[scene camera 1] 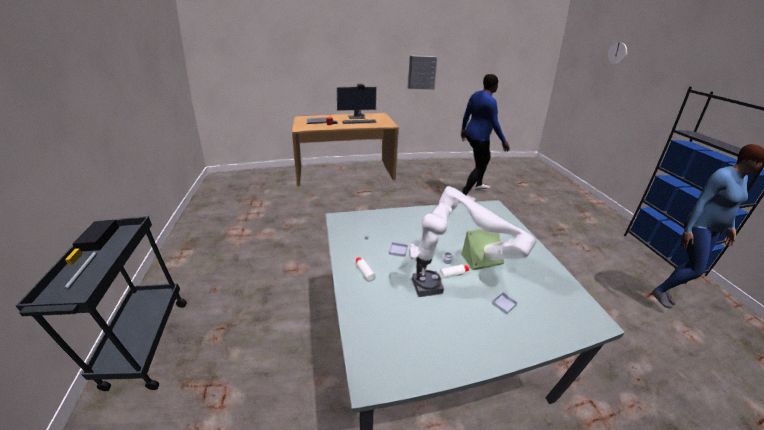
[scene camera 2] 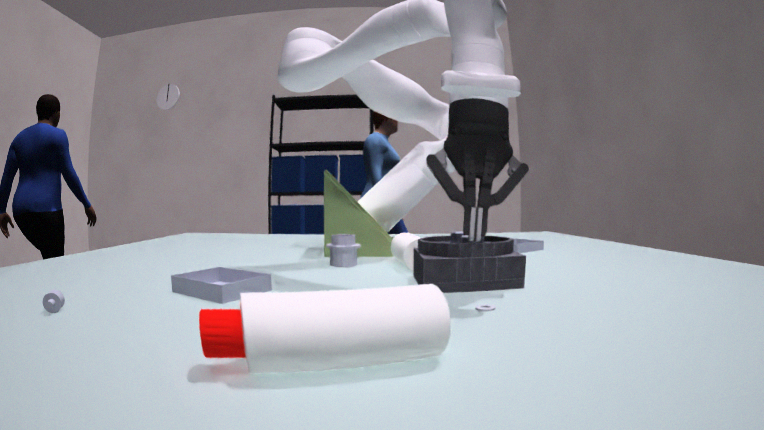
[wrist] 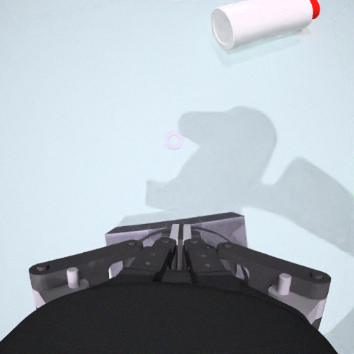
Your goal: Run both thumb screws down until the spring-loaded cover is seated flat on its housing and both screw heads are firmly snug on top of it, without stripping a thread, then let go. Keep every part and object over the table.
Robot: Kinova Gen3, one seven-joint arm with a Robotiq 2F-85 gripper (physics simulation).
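Places are measured from the arm's base along level axes (x ahead, y left, z up), in centimetres.
Pixels of known places: gripper, fingertip midpoint: [scene camera 1: 416, 278] [scene camera 2: 474, 241]; arm's base, link origin: [scene camera 1: 491, 252] [scene camera 2: 371, 218].
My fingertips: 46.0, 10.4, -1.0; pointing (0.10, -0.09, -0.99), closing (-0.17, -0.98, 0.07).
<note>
Ahead of a thing's pixels: the offset from my fingertips to its top centre, as dx, dy, dz. "pt": to the spot under its first point.
The dark square housing {-5.7, +0.6, -0.2} [scene camera 1: 429, 291] [scene camera 2: 470, 273] [wrist: 237, 234] with its round raised rim stands on the table. Two light screw heads, one {-2.5, +0.5, +0.4} [scene camera 1: 422, 278] at the left and one {-8.9, +0.7, +0.4} [scene camera 1: 434, 277] at the right, show inside the rim in scene camera 1. In scene camera 2 one screw head {pt -7.8, -0.3, +0.1} [scene camera 2: 456, 235] rises slightly above the rim, left of the fingers. My gripper [scene camera 1: 420, 274] [scene camera 2: 475, 238] [wrist: 180, 235] points down over the housing, shut with nothing seen between its fingers. Its fingertips are at rim height. In the wrist view the gripper hides the cover and both heads; how the cover sits cannot be told.
One white bottle {+22.7, -15.3, -0.8} [scene camera 1: 365, 269] [scene camera 2: 342, 328] [wrist: 270, 19] lies left of the housing, another {-22.4, -4.8, -0.8} [scene camera 1: 453, 271] beside it. A flanged grey part {-22.8, -15.6, -0.9} [scene camera 1: 448, 258] [scene camera 2: 343, 255] and a green wedge [scene camera 1: 474, 249] [scene camera 2: 347, 229] stand behind. A washer [wrist: 167, 141] lies near the housing.
</note>
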